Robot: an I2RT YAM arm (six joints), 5 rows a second.
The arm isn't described. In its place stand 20 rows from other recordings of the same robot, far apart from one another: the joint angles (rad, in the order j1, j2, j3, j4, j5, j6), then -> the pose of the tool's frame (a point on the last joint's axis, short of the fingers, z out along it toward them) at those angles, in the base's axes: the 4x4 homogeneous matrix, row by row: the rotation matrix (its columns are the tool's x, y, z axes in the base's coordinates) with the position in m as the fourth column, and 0 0 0 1 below.
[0.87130 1.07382 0.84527 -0.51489 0.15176 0.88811] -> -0.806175 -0.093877 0.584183 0.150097; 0.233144 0.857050 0.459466 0.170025; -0.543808 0.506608 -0.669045 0.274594; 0 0 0 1
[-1.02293 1.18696 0.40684 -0.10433 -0.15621 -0.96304] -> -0.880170 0.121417 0.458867 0.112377; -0.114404 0.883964 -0.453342 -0.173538; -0.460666 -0.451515 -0.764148 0.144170; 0 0 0 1
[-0.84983 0.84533 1.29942 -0.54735 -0.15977 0.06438] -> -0.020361 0.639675 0.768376 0.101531; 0.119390 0.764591 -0.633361 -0.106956; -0.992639 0.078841 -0.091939 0.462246; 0 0 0 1
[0.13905 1.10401 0.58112 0.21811 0.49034 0.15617] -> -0.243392 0.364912 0.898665 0.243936; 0.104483 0.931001 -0.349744 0.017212; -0.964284 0.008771 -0.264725 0.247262; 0 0 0 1
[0.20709 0.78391 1.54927 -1.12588 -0.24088 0.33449] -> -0.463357 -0.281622 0.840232 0.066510; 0.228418 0.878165 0.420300 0.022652; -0.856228 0.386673 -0.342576 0.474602; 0 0 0 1
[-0.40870 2.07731 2.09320 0.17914 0.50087 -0.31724] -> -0.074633 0.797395 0.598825 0.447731; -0.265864 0.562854 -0.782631 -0.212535; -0.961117 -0.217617 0.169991 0.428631; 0 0 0 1
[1.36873 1.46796 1.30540 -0.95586 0.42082 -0.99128] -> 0.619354 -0.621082 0.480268 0.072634; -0.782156 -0.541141 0.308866 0.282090; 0.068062 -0.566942 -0.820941 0.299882; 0 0 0 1
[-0.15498 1.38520 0.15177 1.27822 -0.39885 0.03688] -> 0.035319 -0.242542 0.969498 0.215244; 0.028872 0.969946 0.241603 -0.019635; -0.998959 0.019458 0.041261 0.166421; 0 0 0 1
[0.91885 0.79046 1.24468 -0.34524 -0.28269 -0.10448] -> 0.162787 -0.919630 0.357465 0.074407; 0.048208 0.369279 0.928067 0.113851; -0.985483 -0.133845 0.104447 0.474299; 0 0 0 1
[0.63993 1.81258 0.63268 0.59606 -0.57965 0.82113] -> -0.935257 -0.266581 0.232872 0.243939; 0.067174 0.512263 0.856197 0.205906; -0.347538 0.816407 -0.461191 0.108955; 0 0 0 1
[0.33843 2.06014 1.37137 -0.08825 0.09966 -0.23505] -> -0.581846 -0.410230 0.702258 0.425078; -0.450464 0.881478 0.141697 0.145861; -0.677153 -0.233897 -0.697679 0.160399; 0 0 0 1
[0.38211 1.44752 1.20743 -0.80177 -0.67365 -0.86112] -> -0.079331 -0.987893 0.133321 0.261879; -0.670823 0.151834 0.725908 0.129174; -0.737362 -0.031848 -0.674747 0.287610; 0 0 0 1
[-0.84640 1.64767 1.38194 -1.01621 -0.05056 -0.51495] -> -0.916507 0.329800 0.226376 0.215818; 0.293519 0.938937 -0.179565 -0.241181; -0.271774 -0.098127 -0.957345 0.265260; 0 0 0 1
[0.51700 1.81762 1.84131 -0.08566 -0.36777 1.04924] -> -0.697195 -0.338538 0.631910 0.371842; 0.534289 0.342323 0.772884 0.226148; -0.477968 0.876474 -0.057789 0.428647; 0 0 0 1
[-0.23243 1.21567 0.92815 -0.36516 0.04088 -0.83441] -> -0.590843 -0.262070 0.763036 0.259690; -0.620881 0.751631 -0.222615 -0.062966; -0.515181 -0.605285 -0.606810 0.282546; 0 0 0 1
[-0.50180 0.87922 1.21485 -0.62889 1.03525 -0.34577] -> -0.566256 0.824100 0.014639 0.118037; 0.113396 0.095484 -0.988951 -0.099680; -0.816392 -0.558339 -0.147518 0.427548; 0 0 0 1
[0.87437 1.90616 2.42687 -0.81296 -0.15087 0.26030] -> -0.397547 -0.774525 0.492003 0.248721; -0.078767 0.563022 0.822680 0.305785; -0.914195 0.288301 -0.284835 0.505268; 0 0 0 1
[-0.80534 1.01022 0.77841 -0.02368 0.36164 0.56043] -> 0.336252 0.865233 0.371895 0.154214; 0.367616 0.242974 -0.897676 -0.178669; -0.867060 0.438560 -0.236373 0.312089; 0 0 0 1
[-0.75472 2.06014 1.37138 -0.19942 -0.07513 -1.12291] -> -0.829459 -0.228571 0.509659 0.322683; -0.453793 0.807769 -0.376272 -0.299799; -0.325682 -0.543382 -0.773736 0.152161; 0 0 0 1
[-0.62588 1.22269 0.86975 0.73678 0.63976 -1.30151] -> -0.804743 0.536947 0.253131 0.210972; -0.372510 -0.124769 -0.919603 -0.178719; -0.462195 -0.834338 0.300426 0.371689; 0 0 0 1
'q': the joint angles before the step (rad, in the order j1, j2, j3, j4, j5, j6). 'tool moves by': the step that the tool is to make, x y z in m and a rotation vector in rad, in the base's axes. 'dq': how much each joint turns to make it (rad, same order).
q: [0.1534 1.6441 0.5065 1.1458 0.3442 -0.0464]
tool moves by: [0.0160 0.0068 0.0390 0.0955 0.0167 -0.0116]
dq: [0.0161 -0.0939 0.1427 -0.2741 0.0267 0.1038]
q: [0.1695 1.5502 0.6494 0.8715 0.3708 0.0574]
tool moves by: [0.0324 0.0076 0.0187 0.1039 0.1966 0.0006]
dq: [0.0042 0.0363 0.2370 -0.4283 -0.0158 0.1443]
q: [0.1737 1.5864 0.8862 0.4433 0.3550 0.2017]
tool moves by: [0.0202 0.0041 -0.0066 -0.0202 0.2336 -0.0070]
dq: [0.0015 0.0827 0.1640 -0.3231 0.0003 0.0238]
